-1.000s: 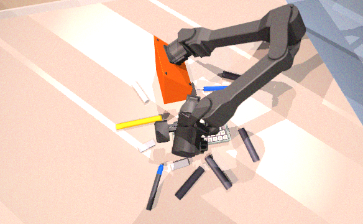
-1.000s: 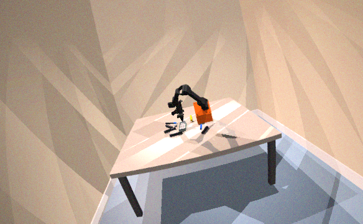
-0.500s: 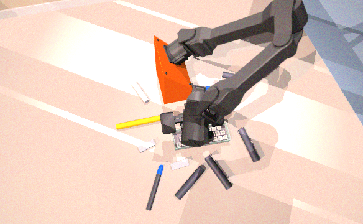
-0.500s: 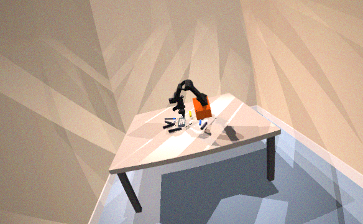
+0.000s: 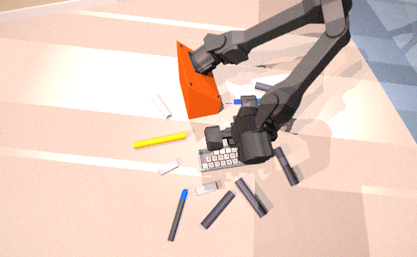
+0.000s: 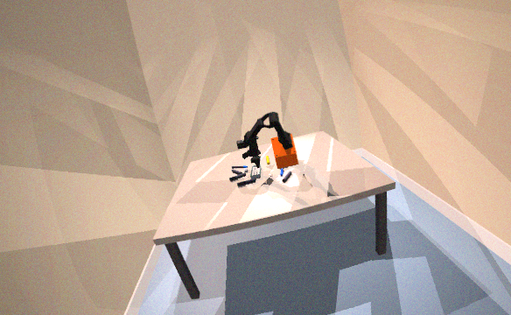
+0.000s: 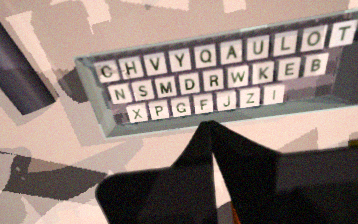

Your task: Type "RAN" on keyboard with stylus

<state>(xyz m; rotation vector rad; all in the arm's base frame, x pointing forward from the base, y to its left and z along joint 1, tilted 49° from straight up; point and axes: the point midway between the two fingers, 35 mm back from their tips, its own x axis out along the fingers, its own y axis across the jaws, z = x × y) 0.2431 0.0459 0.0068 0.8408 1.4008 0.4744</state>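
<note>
Right now the blue stylus is 14 cm behind my gripper tip, 8 cm to the left of it and 3 cm below it. From my gripper tip the other things lie so: grey stylus tip (15 cm behind, 5 cm to the left, 3 cm below); blue-capped pen (10 cm ahead, 20 cm to the right, 3 cm below); yellow pencil (10 cm behind, 20 cm to the right, 3 cm below).
</note>
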